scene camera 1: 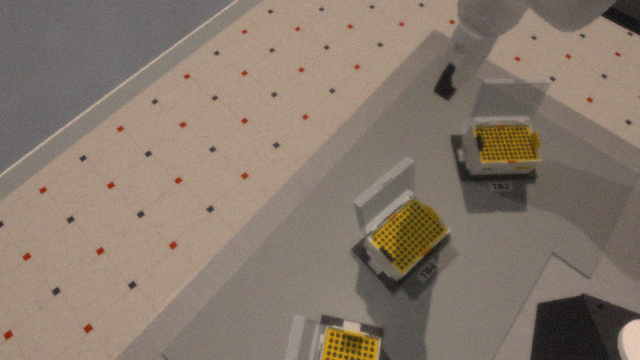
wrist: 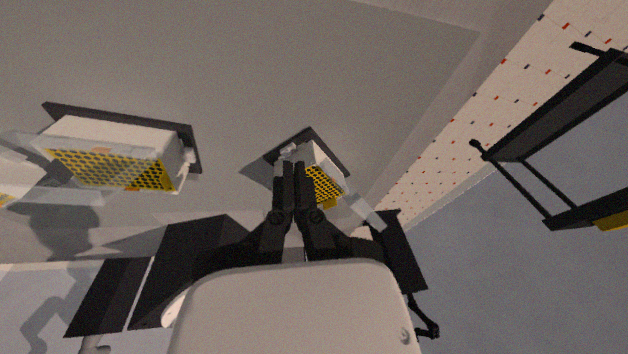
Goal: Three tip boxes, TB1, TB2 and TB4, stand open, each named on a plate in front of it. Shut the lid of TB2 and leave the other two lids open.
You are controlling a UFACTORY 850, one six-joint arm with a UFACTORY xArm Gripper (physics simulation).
my gripper: scene camera 1 443, 93; wrist 292, 172
